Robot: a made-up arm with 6 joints.
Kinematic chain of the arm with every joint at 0, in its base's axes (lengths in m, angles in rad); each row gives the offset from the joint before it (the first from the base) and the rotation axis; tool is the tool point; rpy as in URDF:
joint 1: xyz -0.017 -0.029 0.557 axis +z
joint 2: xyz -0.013 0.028 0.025 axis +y
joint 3: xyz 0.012 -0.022 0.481 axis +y
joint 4: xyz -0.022 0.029 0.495 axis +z
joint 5: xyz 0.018 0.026 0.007 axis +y
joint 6: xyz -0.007 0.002 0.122 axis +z
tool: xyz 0.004 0.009 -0.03 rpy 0 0 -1.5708
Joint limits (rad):
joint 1: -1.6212..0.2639
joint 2: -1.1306..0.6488
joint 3: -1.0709..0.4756
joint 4: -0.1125..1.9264
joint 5: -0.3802..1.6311
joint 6: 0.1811..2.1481
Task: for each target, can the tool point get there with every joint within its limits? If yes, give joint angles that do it. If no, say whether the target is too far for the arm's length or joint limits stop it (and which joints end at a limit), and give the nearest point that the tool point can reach.
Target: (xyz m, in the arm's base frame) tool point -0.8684 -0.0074 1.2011
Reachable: yes | joints 0.0648 -0.6674 -0.4798 0.4845 0.2862 1.5698
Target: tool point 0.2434 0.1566 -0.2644
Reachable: no: joint limits stop it (at a limit: joint 1, joint 2, joint 3, joint 4, joint 5) | nearest point 0.1479 0.7563 0.4239 | short by 0.918 m
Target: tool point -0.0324 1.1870 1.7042
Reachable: no: too far | nearest point -0.0272 0.7740 1.3189 | short by 0.565 m
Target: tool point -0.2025 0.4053 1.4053
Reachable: yes | joints -1.0799 0.0400 -0.9120 1.5981 0.0613 1.8410
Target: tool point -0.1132 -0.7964 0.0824
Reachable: no: joint limits stop it (at a limit: joint 1, joint 2, joint 3, joint 5) | nearest point -0.8695 -0.2589 0.4127 | short by 0.985 m
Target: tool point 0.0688 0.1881 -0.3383
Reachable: no: joint limits stop it (at a limit: joint 1, joint 2, joint 3, joint 4, joint 5) | nearest point 0.1480 0.7568 0.4235 | short by 0.954 m
